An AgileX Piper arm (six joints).
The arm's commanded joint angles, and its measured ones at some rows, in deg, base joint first. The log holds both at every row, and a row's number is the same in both.
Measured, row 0:
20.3, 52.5, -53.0, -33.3, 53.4, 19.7
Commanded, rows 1 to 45:
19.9, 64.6, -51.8, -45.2, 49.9, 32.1
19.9, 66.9, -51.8, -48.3, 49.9, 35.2
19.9, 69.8, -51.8, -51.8, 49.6, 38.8
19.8, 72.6, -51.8, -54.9, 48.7, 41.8
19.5, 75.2, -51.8, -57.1, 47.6, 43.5
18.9, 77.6, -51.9, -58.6, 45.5, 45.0
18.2, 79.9, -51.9, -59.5, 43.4, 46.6
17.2, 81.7, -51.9, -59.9, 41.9, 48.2
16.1, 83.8, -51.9, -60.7, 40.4, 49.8
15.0, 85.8, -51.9, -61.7, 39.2, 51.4
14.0, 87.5, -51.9, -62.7, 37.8, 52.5
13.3, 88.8, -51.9, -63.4, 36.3, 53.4
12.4, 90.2, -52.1, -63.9, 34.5, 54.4
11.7, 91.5, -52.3, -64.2, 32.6, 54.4
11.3, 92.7, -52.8, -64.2, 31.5, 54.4
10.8, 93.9, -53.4, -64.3, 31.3, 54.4
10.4, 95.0, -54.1, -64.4, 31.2, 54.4
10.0, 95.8, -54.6, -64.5, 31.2, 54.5
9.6, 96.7, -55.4, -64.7, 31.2, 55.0
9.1, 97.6, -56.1, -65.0, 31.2, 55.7
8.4, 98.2, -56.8, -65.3, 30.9, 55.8
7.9, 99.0, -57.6, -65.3, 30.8, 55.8
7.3, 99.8, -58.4, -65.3, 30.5, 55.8
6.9, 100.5, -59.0, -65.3, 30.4, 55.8
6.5, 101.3, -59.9, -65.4, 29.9, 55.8
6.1, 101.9, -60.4, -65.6, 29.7, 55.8
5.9, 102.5, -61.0, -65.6, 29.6, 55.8
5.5, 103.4, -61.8, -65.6, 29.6, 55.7
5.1, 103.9, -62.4, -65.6, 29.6, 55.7
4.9, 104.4, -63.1, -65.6, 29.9, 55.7
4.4, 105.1, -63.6, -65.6, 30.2, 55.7
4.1, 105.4, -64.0, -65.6, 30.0, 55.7
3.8, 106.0, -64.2, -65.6, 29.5, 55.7
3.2, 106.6, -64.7, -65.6, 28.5, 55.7
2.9, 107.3, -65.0, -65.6, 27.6, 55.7
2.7, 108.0, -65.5, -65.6, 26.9, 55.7
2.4, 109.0, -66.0, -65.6, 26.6, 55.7
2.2, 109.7, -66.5, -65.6, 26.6, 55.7
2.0, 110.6, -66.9, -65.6, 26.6, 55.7
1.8, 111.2, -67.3, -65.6, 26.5, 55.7
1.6, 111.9, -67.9, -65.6, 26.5, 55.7
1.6, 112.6, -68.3, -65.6, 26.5, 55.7
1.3, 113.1, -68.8, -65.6, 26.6, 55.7
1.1, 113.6, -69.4, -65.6, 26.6, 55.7
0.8, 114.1, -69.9, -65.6, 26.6, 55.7
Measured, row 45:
2.1, 112.6, -68.0, -64.9, 26.8, 55.4
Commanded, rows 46 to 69:
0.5, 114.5, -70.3, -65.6, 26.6, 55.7
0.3, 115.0, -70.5, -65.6, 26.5, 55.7
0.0, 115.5, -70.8, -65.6, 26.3, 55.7
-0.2, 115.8, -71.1, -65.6, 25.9, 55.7
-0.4, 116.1, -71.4, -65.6, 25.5, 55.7
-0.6, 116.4, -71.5, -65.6, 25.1, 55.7
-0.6, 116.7, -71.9, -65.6, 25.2, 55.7
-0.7, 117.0, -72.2, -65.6, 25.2, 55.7
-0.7, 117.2, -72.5, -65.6, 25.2, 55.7
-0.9, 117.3, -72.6, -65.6, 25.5, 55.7
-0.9, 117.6, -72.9, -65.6, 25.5, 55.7
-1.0, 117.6, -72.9, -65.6, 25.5, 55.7
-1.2, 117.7, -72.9, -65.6, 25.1, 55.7
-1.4, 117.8, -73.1, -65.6, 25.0, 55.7
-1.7, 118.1, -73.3, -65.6, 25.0, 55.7
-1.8, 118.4, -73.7, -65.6, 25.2, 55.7
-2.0, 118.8, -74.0, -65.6, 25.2, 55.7
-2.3, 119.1, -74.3, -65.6, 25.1, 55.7
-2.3, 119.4, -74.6, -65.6, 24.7, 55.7
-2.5, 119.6, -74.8, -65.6, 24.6, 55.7
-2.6, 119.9, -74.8, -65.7, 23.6, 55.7
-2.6, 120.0, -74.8, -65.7, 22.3, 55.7
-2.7, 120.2, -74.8, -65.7, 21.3, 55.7
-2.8, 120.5, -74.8, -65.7, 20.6, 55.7
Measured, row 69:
-2.1, 119.8, -74.3, -65.2, 23.5, 55.5
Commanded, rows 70 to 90:
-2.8, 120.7, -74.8, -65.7, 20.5, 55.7
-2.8, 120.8, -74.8, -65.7, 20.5, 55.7
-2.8, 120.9, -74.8, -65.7, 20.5, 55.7
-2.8, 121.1, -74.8, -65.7, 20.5, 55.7
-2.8, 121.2, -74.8, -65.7, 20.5, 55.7
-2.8, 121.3, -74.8, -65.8, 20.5, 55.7
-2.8, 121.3, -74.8, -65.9, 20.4, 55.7
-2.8, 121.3, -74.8, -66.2, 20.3, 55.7
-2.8, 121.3, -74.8, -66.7, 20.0, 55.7
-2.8, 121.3, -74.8, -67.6, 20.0, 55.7
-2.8, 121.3, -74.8, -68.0, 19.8, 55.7
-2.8, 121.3, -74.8, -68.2, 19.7, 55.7
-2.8, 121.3, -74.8, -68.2, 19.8, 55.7
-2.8, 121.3, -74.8, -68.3, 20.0, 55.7
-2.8, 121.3, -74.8, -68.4, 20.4, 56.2
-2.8, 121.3, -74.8, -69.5, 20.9, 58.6
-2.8, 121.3, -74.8, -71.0, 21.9, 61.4
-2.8, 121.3, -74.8, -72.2, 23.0, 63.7
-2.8, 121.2, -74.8, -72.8, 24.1, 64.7
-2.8, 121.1, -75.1, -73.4, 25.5, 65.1
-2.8, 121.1, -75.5, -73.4, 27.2, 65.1
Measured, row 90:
-2.3, 121.2, -74.7, -71.3, 22.5, 62.0
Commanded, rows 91 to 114:
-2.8, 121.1, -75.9, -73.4, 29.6, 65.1
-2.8, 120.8, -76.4, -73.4, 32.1, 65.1
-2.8, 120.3, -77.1, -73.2, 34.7, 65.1
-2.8, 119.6, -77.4, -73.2, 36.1, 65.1
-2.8, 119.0, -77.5, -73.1, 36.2, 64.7
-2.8, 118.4, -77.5, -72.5, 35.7, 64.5
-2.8, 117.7, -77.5, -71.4, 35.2, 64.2
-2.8, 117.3, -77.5, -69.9, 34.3, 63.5
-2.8, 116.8, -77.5, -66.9, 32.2, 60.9
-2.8, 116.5, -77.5, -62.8, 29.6, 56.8
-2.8, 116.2, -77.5, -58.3, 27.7, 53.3
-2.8, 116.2, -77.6, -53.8, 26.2, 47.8
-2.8, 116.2, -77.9, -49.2, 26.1, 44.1
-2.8, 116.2, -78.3, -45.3, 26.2, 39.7
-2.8, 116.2, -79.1, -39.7, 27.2, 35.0
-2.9, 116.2, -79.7, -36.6, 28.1, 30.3
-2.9, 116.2, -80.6, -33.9, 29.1, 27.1
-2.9, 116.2, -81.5, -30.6, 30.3, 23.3
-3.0, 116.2, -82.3, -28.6, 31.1, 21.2
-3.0, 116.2, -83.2, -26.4, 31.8, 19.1
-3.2, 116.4, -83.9, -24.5, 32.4, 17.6
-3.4, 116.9, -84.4, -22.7, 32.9, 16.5
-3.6, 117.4, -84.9, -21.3, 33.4, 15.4
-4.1, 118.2, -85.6, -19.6, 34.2, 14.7
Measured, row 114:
-2.7, 116.7, -83.2, -26.7, 31.5, 20.6
